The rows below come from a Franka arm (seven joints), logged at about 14 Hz.
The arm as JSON. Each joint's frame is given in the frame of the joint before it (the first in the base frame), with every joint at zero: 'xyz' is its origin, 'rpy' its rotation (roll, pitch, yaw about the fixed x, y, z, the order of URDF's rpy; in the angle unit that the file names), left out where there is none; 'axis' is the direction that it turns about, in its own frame. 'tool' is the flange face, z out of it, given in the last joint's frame.
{
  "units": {
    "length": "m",
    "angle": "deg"
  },
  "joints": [
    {
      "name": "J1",
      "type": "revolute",
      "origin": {
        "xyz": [
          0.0,
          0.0,
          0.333
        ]
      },
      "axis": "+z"
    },
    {
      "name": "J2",
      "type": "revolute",
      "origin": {
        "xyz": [
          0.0,
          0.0,
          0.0
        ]
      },
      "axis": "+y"
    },
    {
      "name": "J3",
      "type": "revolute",
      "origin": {
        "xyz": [
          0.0,
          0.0,
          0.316
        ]
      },
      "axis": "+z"
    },
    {
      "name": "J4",
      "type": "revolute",
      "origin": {
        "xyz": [
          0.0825,
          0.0,
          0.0
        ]
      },
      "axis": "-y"
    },
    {
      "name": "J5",
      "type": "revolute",
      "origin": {
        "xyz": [
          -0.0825,
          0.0,
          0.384
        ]
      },
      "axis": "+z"
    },
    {
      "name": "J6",
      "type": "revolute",
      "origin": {
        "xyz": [
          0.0,
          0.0,
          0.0
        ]
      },
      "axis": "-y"
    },
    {
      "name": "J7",
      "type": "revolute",
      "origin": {
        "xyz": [
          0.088,
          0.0,
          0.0
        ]
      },
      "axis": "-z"
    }
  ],
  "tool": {
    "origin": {
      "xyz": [
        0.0,
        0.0,
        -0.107
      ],
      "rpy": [
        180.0,
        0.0,
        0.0
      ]
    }
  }
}
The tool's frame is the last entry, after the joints.
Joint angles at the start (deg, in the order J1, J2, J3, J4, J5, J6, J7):
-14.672, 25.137, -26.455, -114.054, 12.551, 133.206, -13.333
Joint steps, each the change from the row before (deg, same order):
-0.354, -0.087, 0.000, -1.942, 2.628, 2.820, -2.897
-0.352, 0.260, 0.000, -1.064, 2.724, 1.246, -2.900
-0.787, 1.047, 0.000, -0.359, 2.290, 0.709, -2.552
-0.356, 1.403, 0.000, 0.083, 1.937, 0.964, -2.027
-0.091, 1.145, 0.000, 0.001, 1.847, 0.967, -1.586
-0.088, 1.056, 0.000, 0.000, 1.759, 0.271, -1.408
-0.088, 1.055, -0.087, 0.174, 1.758, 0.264, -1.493
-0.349, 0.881, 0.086, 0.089, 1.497, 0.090, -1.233
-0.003, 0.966, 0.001, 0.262, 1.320, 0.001, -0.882
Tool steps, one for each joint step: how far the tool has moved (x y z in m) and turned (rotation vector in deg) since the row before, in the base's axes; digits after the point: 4 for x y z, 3 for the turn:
-0.0087, -0.0012, -0.0084, 0.304, -1.871, 0.334
-0.0068, -0.0012, -0.0078, 0.919, -1.201, 0.316
-0.0081, -0.0055, -0.0111, 0.831, -0.420, -0.058
-0.0034, -0.0037, -0.0110, 0.238, -0.343, 0.164
-0.0019, -0.0016, -0.0092, 0.129, -0.440, 0.016
-0.0026, -0.0004, -0.0093, 0.633, -0.104, -0.085
-0.0023, -0.0016, -0.0080, 0.454, -0.226, -0.050
-0.0034, -0.0017, -0.0076, 0.595, -0.130, -0.235
-0.0008, -0.0001, -0.0073, 0.489, -0.015, -0.130

